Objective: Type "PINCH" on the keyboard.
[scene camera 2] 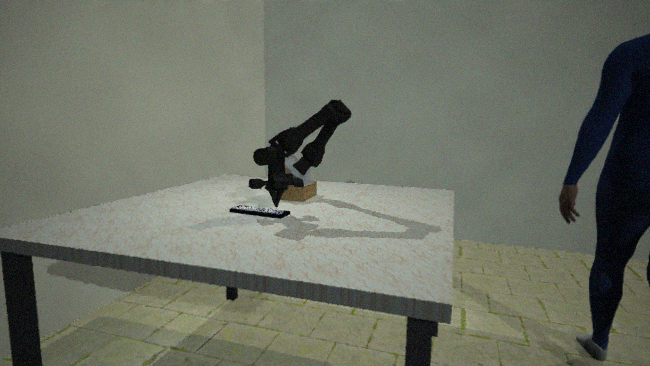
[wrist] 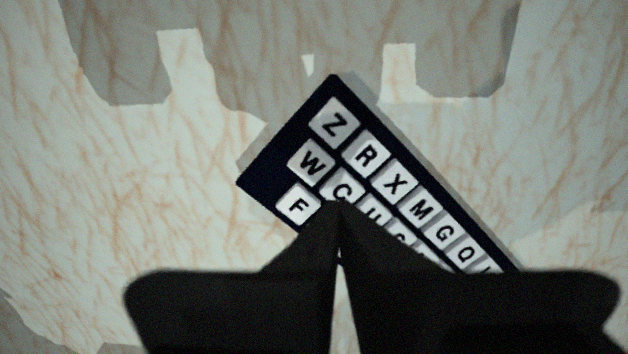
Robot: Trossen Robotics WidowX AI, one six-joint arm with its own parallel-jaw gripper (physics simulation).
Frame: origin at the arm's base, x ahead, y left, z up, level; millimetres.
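Seen in the pictures: gripper, fingertip midpoint: [scene camera 2: 276,206] [wrist: 337,209]; arm's base, origin of the base link: [scene camera 2: 299,168].
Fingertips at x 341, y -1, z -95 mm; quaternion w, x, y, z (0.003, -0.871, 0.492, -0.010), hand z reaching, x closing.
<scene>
Offsets run from my fingertips to a thing's top centre. Level surfaces: height alone.
The keyboard @(11 mm back, 66 mm right, 13 mm down) [scene camera 2: 260,212] [wrist: 280,165] is a thin dark slab with light keys, flat on the table. In the wrist view it lies diagonally, with the keys Z @(29 mm ahead, 19 mm left, 13 mm down) [wrist: 334,123], R @(25 mm ahead, 1 mm right, 13 mm down) [wrist: 366,154], W @(8 mm ahead, 18 mm left, 13 mm down) [wrist: 311,162], F @(14 mm back, 13 mm left, 13 mm down) [wrist: 298,205], X @(20 mm ahead, 21 mm right, 13 mm down) [wrist: 396,183], M @(16 mm ahead, 41 mm right, 13 mm down) [wrist: 420,209], G @(11 mm ahead, 61 mm right, 13 mm down) [wrist: 444,233] and Q @(7 mm ahead, 81 mm right, 13 mm down) [wrist: 466,254] in sight. My gripper [scene camera 2: 276,205] [wrist: 337,209] is shut and empty, pointing down close above the keyboard. Its tips overlap the lower edge of the C key @(4 mm ahead, 2 mm right, 13 mm down) [wrist: 342,191] in the wrist view. The fingers hide much of the lower row; the P, I, N and H keys do not show.
The table @(29 mm down) [scene camera 2: 350,265] carries a wooden block [scene camera 2: 301,192] behind the gripper, by the arm's base. The arm [scene camera 2: 310,122] rises to the back right of the keyboard. A person in blue [scene camera 2: 627,150] stands to the right of the table. Arm shadows cross the table top.
</scene>
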